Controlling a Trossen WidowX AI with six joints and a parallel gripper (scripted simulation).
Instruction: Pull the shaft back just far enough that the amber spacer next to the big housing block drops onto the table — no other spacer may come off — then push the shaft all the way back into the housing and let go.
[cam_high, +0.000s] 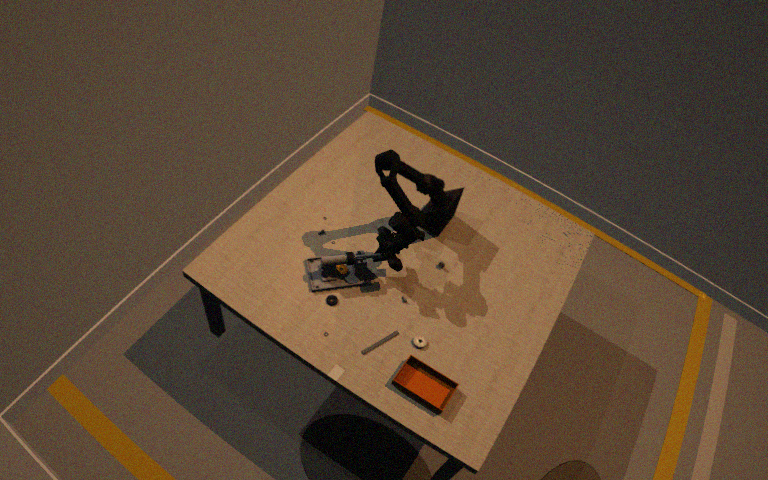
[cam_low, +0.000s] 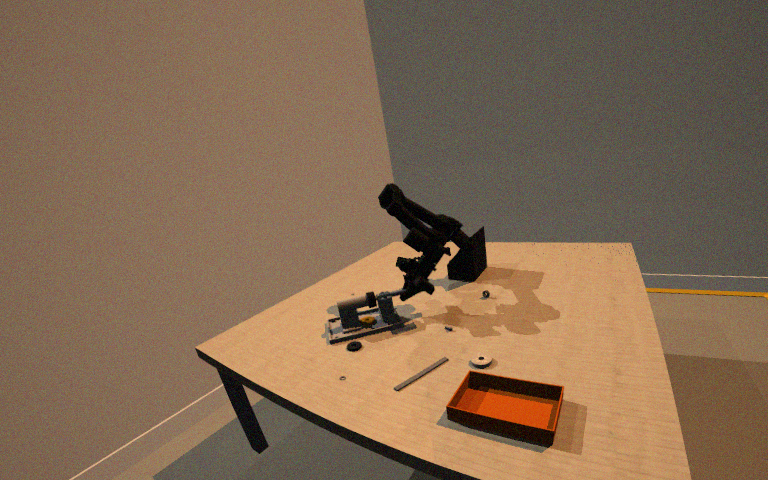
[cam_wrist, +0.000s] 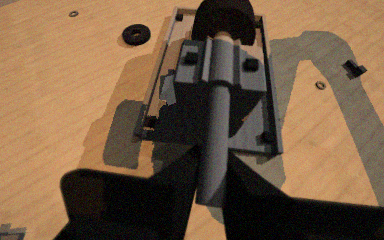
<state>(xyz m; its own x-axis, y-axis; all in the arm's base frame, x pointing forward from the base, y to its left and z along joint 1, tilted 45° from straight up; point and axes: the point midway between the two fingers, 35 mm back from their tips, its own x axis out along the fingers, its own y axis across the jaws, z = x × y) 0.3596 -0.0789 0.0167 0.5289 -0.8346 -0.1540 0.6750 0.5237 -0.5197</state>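
Right now my gripper tip is 3 cm short of the grey shaft, 3 cm to the left of it and 3 cm below it. Round my gripper tip: dark spacer (6 cm ahead, 6 cm to the right, 3 cm above); then grey bar (25 cm ahead, 21 cm to the left, 5 cm below); then amber spacer (9 cm ahead, 8 cm to the right, 4 cm below).
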